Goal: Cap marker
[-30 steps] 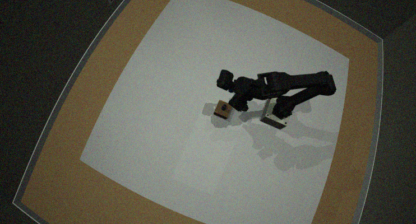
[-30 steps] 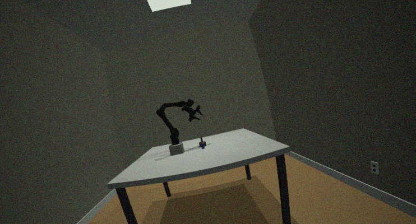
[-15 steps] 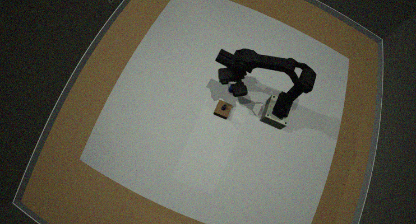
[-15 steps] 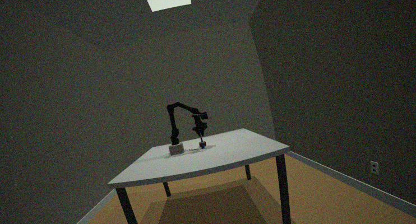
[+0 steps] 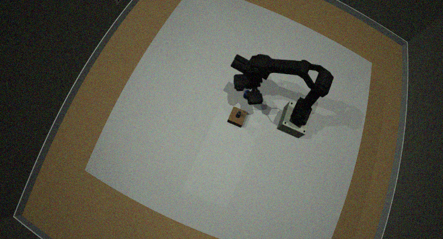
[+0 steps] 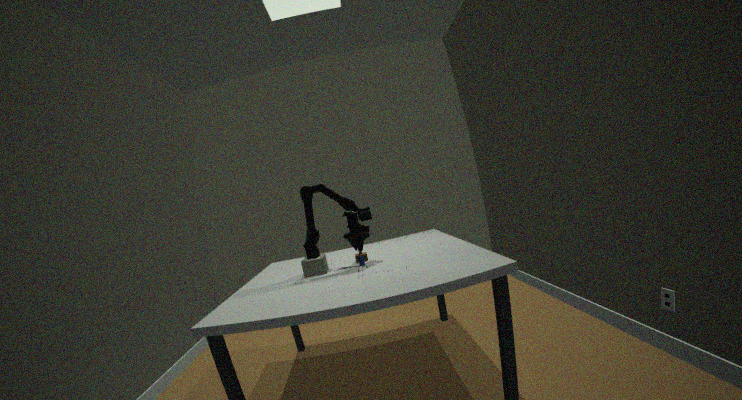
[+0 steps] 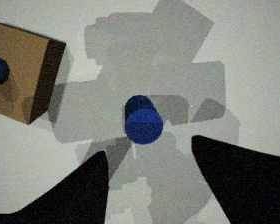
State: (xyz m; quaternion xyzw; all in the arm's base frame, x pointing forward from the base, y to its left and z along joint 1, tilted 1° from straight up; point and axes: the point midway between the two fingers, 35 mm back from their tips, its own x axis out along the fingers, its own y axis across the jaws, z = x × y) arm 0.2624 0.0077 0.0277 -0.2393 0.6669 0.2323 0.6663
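Now: gripper tip 6 cm above the blue cap. The rest, counted from my gripper tip: marker 12 cm to the left, 2 cm behind, 1 cm below; then holder block 12 cm to the left, 6 cm below, 2 cm behind.
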